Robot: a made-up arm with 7 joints.
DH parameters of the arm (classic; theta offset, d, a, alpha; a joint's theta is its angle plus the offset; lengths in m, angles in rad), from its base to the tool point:
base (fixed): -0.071 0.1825 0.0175 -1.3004
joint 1: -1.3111 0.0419 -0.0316 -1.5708
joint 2: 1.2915 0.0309 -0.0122 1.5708
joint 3: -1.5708 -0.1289 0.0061 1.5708
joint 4: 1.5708 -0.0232 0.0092 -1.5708
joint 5: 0 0.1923 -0.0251 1.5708
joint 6: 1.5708 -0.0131 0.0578 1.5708
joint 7: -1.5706 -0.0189 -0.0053 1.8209
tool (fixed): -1.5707 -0.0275 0 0
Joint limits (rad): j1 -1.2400..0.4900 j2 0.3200..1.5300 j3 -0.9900..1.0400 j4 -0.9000..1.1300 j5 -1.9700..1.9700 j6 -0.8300..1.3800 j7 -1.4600..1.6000
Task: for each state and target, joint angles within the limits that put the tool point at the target. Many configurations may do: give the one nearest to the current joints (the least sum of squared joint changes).
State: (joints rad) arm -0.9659 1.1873 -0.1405 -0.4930 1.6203 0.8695 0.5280
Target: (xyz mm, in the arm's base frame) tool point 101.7 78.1 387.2
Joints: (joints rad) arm -1.0999 1.0677 0.2580 -0.5212 1.6056 1.0525 0.5188
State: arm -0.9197 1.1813 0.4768 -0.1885 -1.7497 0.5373 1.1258
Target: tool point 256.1 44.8 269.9
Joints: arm -0.5520 1.0933 0.6343 -0.4711 -1.8316 0.6714 1.2896
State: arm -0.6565 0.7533 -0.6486 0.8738 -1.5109 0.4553 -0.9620
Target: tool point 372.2 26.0 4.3
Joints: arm -0.9345 0.6789 -0.5242 0.8178 -1.5407 0.3900 -0.9432
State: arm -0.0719 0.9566 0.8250 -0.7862 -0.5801 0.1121 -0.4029
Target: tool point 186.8 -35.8 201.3
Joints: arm 0.0752 1.3951 0.6934 -0.9000 -0.6666 -0.6237 -0.5033
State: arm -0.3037 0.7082 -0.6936 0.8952 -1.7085 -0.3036 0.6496
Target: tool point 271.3 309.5 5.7
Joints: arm -0.5992 1.1658 -0.4984 1.0404 -1.6969 -0.3668 0.6039
